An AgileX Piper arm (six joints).
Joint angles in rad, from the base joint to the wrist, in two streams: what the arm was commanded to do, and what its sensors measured. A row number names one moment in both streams.
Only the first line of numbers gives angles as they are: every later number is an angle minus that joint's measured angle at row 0.
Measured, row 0:
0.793 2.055 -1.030 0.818 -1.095 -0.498
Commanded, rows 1 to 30:
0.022 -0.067 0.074 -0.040 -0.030 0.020
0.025 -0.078 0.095 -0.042 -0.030 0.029
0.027 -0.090 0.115 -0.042 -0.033 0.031
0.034 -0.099 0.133 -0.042 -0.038 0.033
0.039 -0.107 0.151 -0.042 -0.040 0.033
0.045 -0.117 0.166 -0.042 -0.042 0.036
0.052 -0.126 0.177 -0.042 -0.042 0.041
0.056 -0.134 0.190 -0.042 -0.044 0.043
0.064 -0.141 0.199 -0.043 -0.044 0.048
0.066 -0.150 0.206 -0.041 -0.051 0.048
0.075 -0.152 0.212 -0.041 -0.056 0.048
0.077 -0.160 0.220 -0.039 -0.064 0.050
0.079 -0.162 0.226 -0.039 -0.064 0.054
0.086 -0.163 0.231 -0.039 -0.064 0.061
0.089 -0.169 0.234 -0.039 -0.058 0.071
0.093 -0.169 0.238 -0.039 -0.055 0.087
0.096 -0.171 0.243 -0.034 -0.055 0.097
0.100 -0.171 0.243 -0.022 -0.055 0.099
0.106 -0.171 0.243 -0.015 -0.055 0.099
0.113 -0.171 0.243 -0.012 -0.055 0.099
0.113 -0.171 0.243 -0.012 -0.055 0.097
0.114 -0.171 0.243 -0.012 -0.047 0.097
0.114 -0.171 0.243 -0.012 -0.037 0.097
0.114 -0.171 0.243 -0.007 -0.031 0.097
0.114 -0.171 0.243 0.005 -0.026 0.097
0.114 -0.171 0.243 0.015 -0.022 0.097
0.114 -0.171 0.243 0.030 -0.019 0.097
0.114 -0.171 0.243 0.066 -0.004 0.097
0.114 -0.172 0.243 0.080 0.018 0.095
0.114 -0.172 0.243 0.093 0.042 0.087
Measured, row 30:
0.114 -0.156 0.241 0.042 -0.010 0.092
